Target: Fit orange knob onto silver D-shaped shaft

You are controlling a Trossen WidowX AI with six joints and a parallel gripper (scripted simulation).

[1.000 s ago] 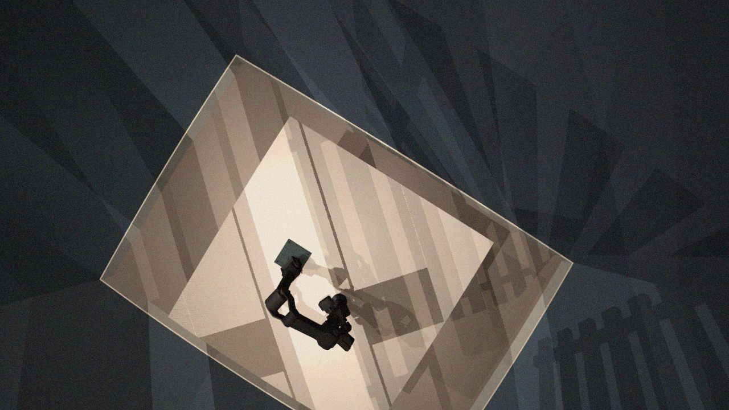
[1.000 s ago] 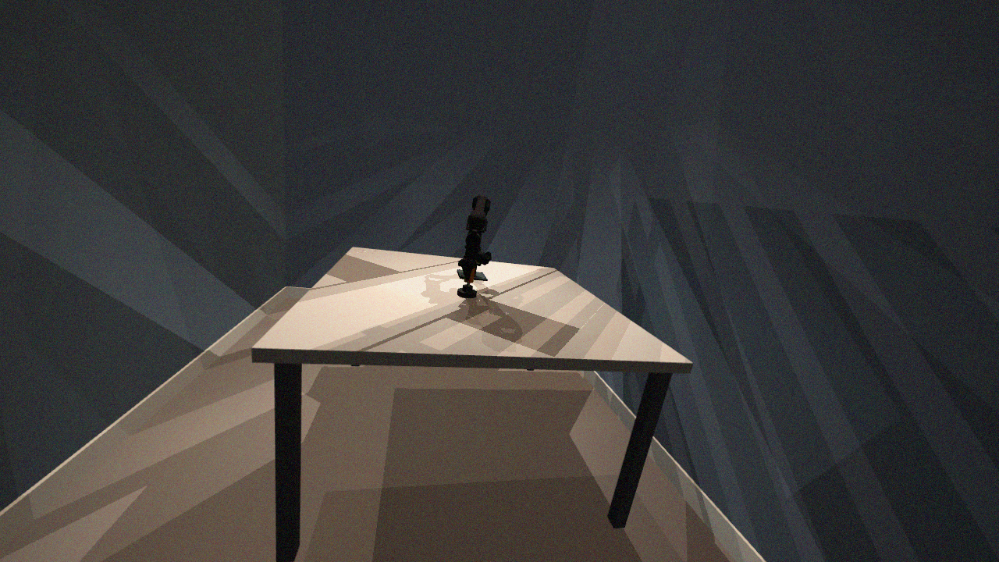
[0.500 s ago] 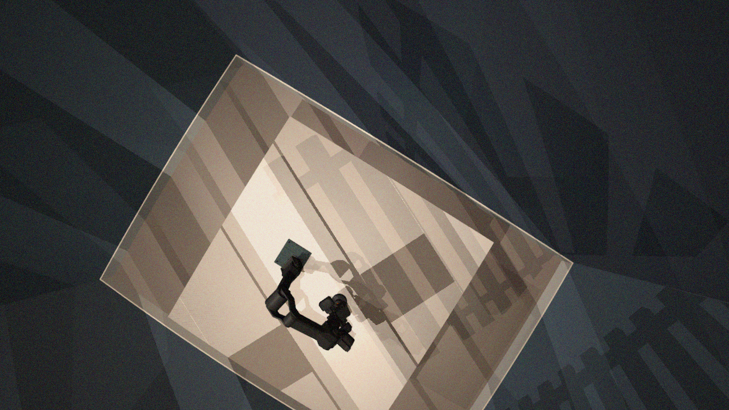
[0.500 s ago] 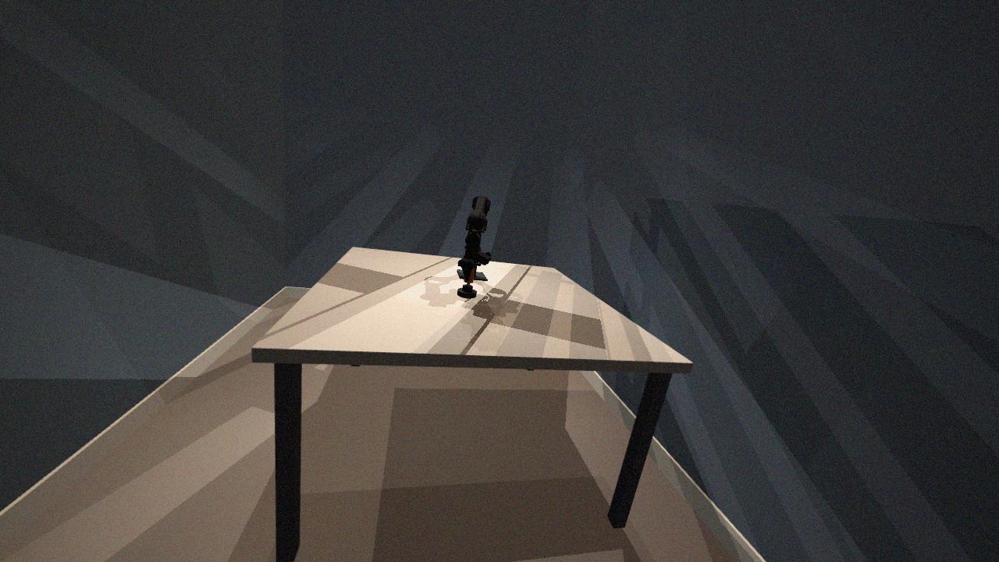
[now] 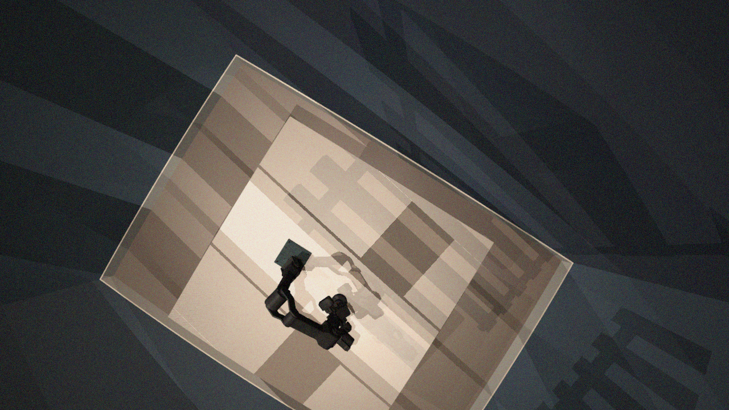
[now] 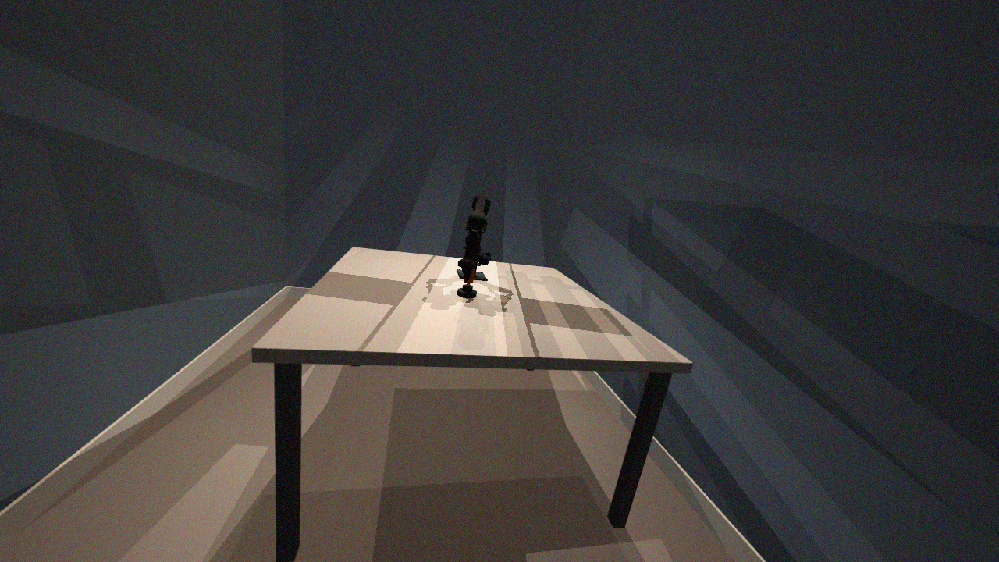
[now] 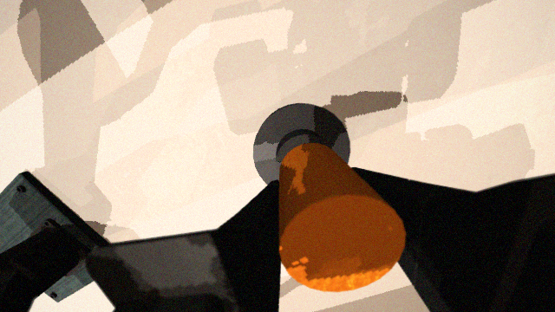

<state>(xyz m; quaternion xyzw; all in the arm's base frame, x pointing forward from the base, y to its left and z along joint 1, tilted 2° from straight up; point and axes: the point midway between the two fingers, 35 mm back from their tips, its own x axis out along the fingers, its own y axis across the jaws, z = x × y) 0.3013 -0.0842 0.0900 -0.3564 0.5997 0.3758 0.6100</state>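
The round pedestal is 4 cm below my gripper tip. From my gripper tip the other things lie so: orange knob (3 cm above).
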